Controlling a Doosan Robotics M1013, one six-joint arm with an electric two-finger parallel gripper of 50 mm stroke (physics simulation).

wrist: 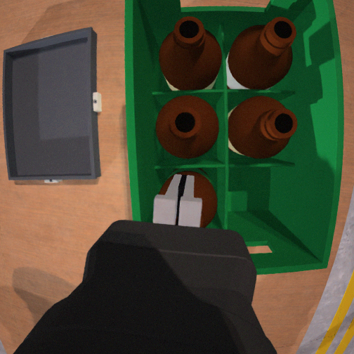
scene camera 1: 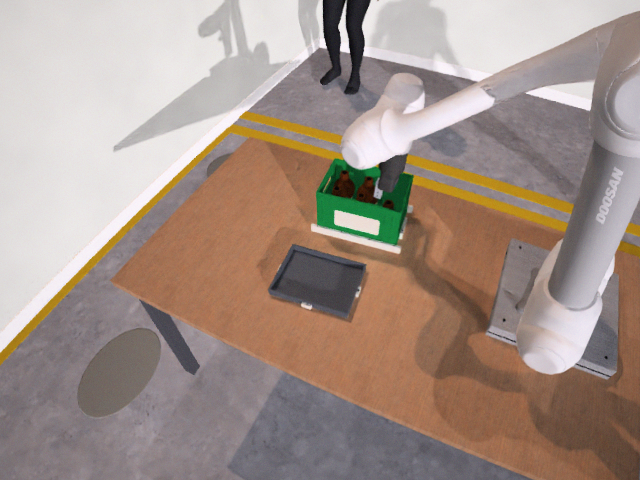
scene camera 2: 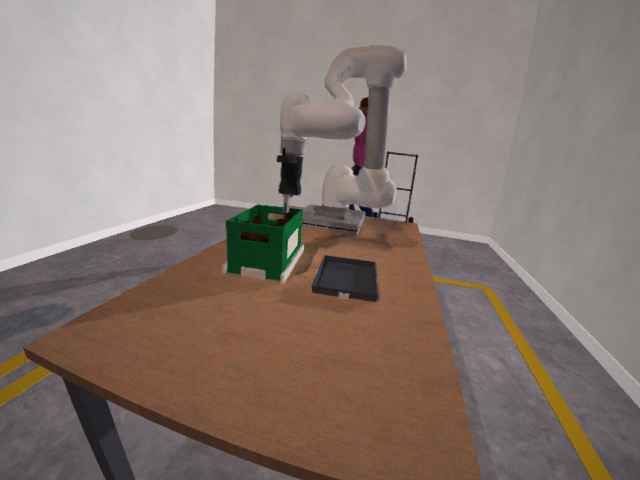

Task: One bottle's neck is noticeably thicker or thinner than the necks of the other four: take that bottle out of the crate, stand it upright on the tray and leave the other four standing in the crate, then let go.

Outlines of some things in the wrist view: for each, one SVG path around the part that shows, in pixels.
The gripper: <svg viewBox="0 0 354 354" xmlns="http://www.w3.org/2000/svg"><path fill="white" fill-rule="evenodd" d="M273 344L265 336L261 324L258 322L256 314L251 307L256 283L256 268L242 235L235 230L199 227L202 199L200 197L193 197L194 176L175 173L165 194L157 194L153 199L152 223L126 219L112 222L91 248L88 249L82 282L67 297L54 303L53 306L46 310L13 354L277 354Z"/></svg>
A bottle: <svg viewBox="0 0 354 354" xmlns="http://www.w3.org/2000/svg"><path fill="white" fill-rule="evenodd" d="M174 169L166 178L166 181L164 181L158 194L165 194L175 173L186 176L193 175L193 197L200 197L202 199L199 227L205 228L214 218L217 209L216 192L209 176L201 168Z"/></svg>
